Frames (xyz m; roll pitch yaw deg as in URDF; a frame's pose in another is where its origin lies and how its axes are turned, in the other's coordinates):
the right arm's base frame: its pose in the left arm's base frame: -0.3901 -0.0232 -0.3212 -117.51 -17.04 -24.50
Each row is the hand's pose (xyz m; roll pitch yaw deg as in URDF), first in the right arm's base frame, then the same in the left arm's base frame.
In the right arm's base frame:
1: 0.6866 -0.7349 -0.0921 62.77 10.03 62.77
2: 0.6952 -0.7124 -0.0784 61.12 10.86 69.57
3: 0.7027 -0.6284 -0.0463 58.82 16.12 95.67
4: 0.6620 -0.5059 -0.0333 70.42 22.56 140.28
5: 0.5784 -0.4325 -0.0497 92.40 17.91 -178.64
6: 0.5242 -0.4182 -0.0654 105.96 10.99 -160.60
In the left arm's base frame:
1: 0.1290 0.0235 0.5439 -67.16 32.25 -65.86
2: 0.1442 0.0185 0.5213 -73.55 36.64 -72.06
3: 0.1703 -0.0047 0.4380 -103.86 45.71 -104.59
4: 0.1468 -0.0435 0.3165 -143.09 32.63 -157.81
5: 0.0693 -0.0614 0.2370 -147.07 7.11 170.83
6: 0.0151 -0.0593 0.2159 -138.30 -5.13 156.56

